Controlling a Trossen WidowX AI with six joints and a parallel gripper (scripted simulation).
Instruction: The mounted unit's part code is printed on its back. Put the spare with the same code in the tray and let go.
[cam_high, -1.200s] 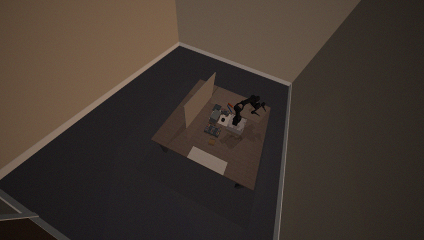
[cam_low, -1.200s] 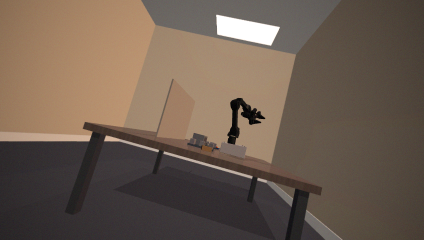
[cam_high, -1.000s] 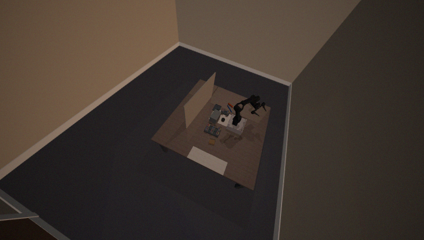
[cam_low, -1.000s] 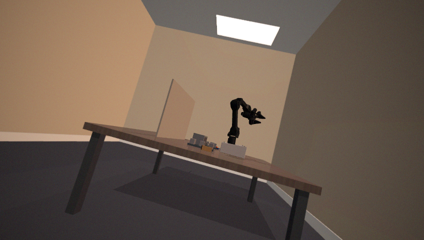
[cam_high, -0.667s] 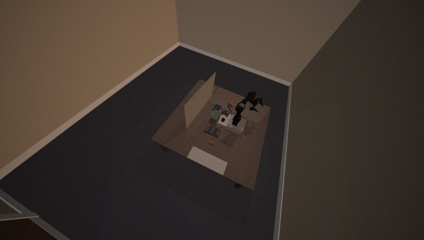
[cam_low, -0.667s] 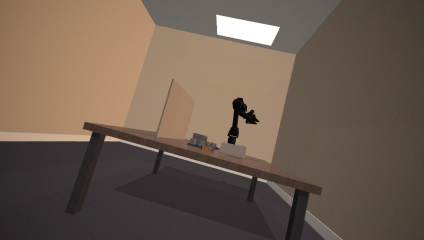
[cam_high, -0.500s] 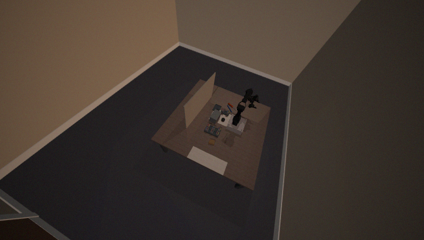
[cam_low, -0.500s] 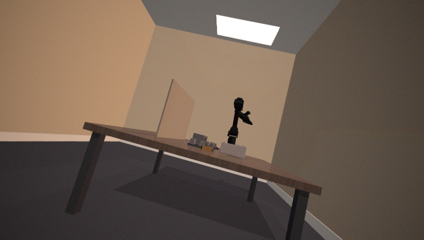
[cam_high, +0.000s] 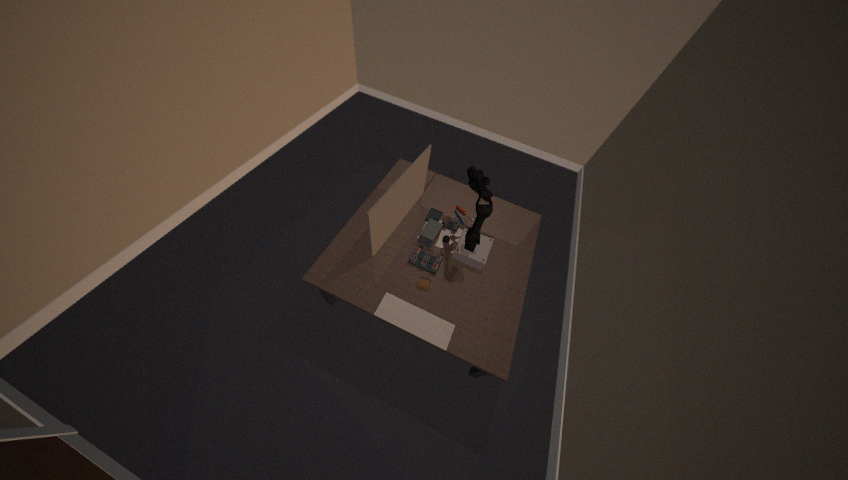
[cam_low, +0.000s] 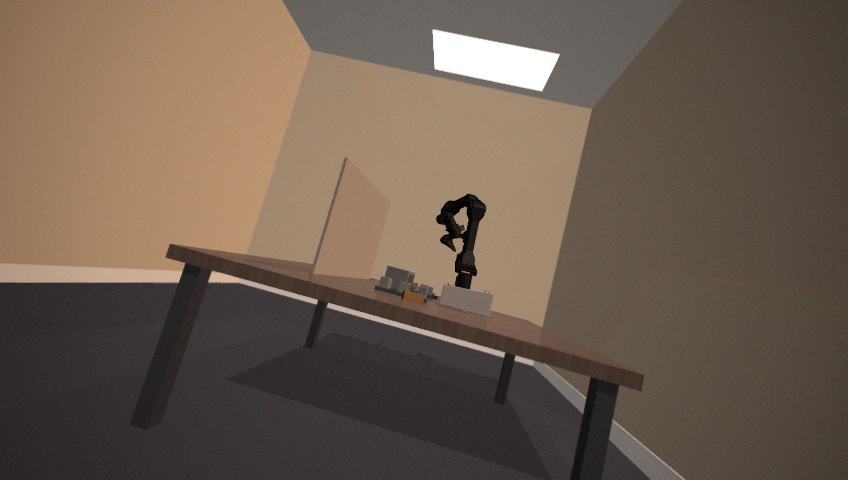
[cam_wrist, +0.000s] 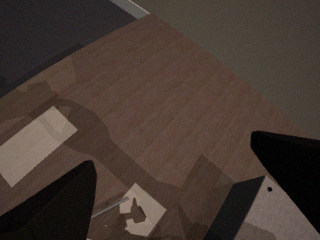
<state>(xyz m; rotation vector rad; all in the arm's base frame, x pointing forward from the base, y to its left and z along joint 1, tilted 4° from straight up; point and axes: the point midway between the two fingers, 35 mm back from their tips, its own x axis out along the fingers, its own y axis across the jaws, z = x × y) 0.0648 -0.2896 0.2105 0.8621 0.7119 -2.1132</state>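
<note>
The grey spare block lies 16 cm ahead of my gripper tip, 49 cm to the left of it and 24 cm below it. Also, from my gripper tip: grey mounted unit: 22 cm ahead, 33 cm to the left, 23 cm below; blue pen: 11 cm ahead, 3 cm to the left, 27 cm below; grey-blue tray: 28 cm ahead, 13 cm to the left, 28 cm below.
</note>
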